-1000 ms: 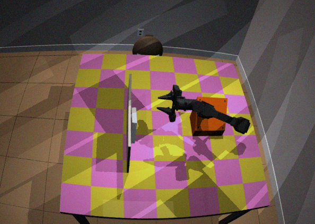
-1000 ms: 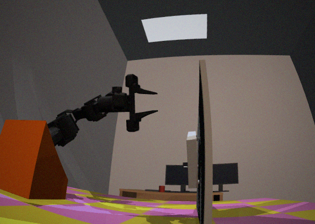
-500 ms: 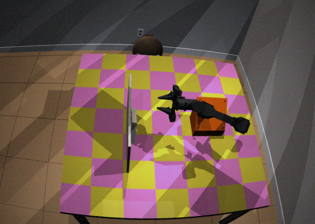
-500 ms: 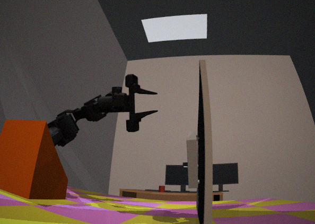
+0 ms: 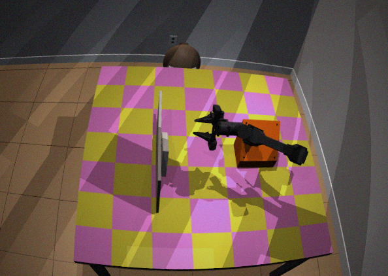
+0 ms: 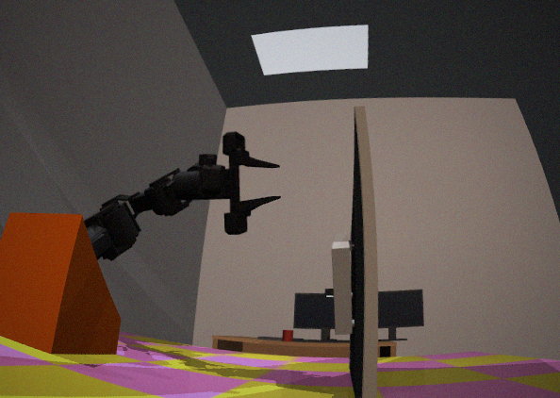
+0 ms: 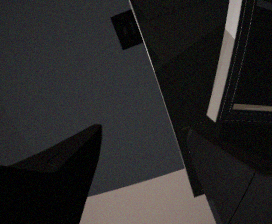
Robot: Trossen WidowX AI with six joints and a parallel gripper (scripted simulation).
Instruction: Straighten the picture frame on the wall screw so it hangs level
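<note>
The picture frame is 12 cm ahead of my gripper tip, 4 cm to the left of it and 17 cm below it. Also, from my gripper tip: thin upright wall panel (13 cm ahead, 2 cm to the left, 18 cm below).
</note>
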